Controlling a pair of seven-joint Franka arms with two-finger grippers.
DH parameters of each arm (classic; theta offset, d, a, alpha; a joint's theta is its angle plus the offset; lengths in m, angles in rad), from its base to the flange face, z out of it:
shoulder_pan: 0 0.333 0 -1.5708
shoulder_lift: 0 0 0 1.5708
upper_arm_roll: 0 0.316 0.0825 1.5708
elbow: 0 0 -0.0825 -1.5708
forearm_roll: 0 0.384 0 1.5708
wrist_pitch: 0 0 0.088 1.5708
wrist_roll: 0 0.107 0 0
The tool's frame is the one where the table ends.
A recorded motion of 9 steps. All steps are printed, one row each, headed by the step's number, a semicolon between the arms.
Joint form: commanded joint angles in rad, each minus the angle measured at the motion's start. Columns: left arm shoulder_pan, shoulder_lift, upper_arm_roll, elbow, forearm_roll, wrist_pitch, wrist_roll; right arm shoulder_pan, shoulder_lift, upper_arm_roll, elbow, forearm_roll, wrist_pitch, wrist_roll.
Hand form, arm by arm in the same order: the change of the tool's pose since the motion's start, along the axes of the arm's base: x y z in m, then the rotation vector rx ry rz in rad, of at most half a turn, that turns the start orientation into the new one. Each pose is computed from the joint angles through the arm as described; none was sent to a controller.
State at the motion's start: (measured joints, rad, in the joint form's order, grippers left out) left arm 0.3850 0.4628 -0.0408 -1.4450 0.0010 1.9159 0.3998; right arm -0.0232 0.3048 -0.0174 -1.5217 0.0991 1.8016 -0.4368
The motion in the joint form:
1: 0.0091 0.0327 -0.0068 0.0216 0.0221 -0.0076 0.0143; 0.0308 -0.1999 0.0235 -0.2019 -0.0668 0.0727 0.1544
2: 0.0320 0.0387 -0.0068 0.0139 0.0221 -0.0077 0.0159; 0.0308 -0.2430 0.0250 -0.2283 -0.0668 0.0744 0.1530
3: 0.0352 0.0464 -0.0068 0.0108 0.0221 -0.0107 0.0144; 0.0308 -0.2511 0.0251 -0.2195 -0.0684 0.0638 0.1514
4: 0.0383 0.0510 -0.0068 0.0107 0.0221 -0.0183 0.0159; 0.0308 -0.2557 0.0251 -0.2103 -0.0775 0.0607 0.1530
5: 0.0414 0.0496 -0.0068 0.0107 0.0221 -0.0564 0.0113; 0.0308 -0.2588 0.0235 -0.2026 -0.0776 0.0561 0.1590
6: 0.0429 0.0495 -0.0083 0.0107 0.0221 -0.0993 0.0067; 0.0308 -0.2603 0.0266 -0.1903 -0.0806 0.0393 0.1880
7: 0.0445 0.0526 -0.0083 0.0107 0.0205 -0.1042 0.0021; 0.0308 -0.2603 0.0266 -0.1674 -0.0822 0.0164 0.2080
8: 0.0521 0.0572 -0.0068 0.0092 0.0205 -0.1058 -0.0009; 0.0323 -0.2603 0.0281 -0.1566 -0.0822 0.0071 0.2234
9: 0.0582 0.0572 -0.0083 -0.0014 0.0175 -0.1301 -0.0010; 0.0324 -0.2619 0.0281 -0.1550 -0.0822 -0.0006 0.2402
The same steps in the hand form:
1: 0.0035 0.0059 -0.0130 0.0092 0.0228 -0.0183; -0.0510 0.0274 0.0341 -0.0589 -0.0601 -0.0882
2: -0.0030 0.0204 -0.0209 0.0036 0.0356 0.0027; -0.0621 0.0281 0.0471 -0.0580 -0.0786 -0.0859
3: -0.0041 0.0224 -0.0280 -0.0017 0.0484 0.0072; -0.0639 0.0281 0.0551 -0.0592 -0.0851 -0.0837
4: -0.0055 0.0242 -0.0319 -0.0065 0.0597 0.0087; -0.0642 0.0274 0.0620 -0.0673 -0.0963 -0.0832
5: -0.0104 0.0245 -0.0340 -0.0196 0.0941 0.0161; -0.0646 0.0265 0.0671 -0.0670 -0.1021 -0.0909
6: -0.0151 0.0229 -0.0371 -0.0355 0.1339 0.0204; -0.0655 0.0280 0.0724 -0.0688 -0.0977 -0.1156
7: -0.0158 0.0236 -0.0396 -0.0398 0.1408 0.0270; -0.0658 0.0279 0.0814 -0.0695 -0.0967 -0.1348
8: -0.0184 0.0291 -0.0436 -0.0426 0.1482 0.0388; -0.0659 0.0297 0.0858 -0.0686 -0.0974 -0.1471
9: -0.0241 0.0299 -0.0501 -0.0589 0.1792 0.0439; -0.0669 0.0298 0.0868 -0.0685 -0.0920 -0.1635

